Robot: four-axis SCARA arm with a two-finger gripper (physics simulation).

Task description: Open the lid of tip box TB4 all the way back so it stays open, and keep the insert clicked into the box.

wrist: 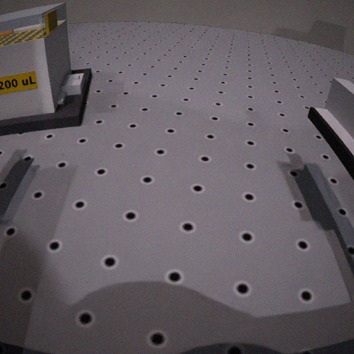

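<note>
A white tip box (24, 102) with a yellow "200 uL" label stands at the upper left of the wrist view, cut off by the left edge. A yellow and black chequered insert (25, 37) shows at its top. A see-through grey lid (31, 13) lies over the insert, with a yellow piece at its right corner. Most of the lid is out of frame, so its exact angle cannot be told. No TB4 marking is readable. My gripper's fingers do not show; shadows fall on the table at left, right and bottom.
The tip box stands on a dark base (75, 114), with a small white block (75, 85) at the base's right side. At the right edge, a pale object (343, 100) with a black edge strip (327, 135) is partly visible. The grey table (165, 200) has rows of dark holes.
</note>
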